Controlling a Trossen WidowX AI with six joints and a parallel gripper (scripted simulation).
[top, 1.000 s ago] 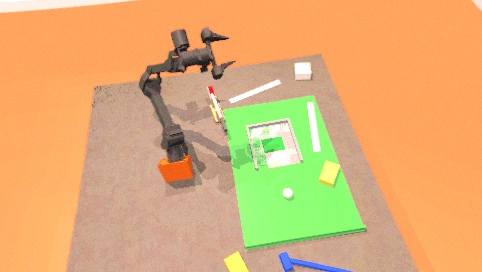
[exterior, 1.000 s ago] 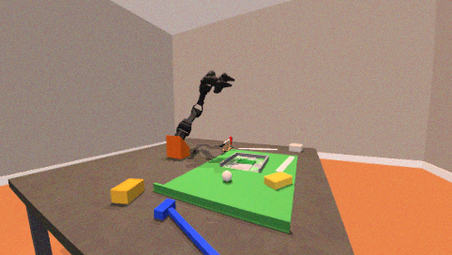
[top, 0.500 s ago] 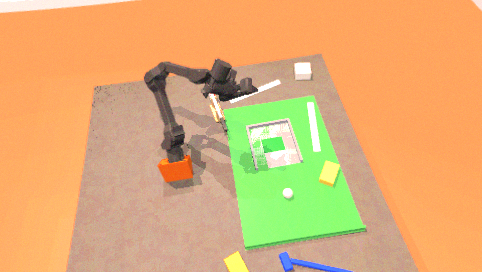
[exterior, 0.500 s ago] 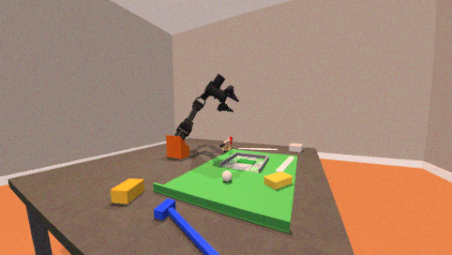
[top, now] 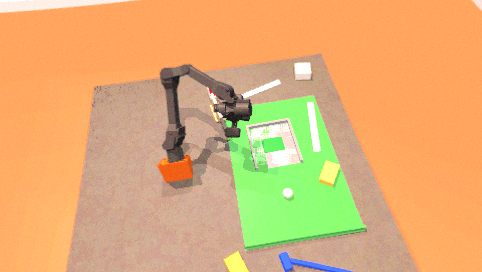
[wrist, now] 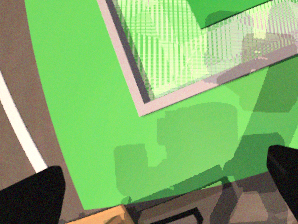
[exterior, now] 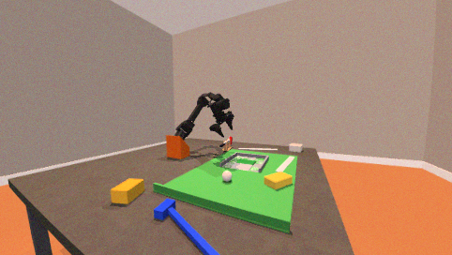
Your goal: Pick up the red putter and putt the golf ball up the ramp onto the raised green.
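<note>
The red putter is 7 cm behind my gripper tip, 19 cm to the left of it and 10 cm below it. The rest, counted from my gripper tip: white golf ball 10 cm ahead, 34 cm to the right, 13 cm below; then yellow block 19 cm behind, 57 cm to the right, 14 cm below; then white cube 45 cm ahead, 32 cm to the left, 14 cm below.
</note>
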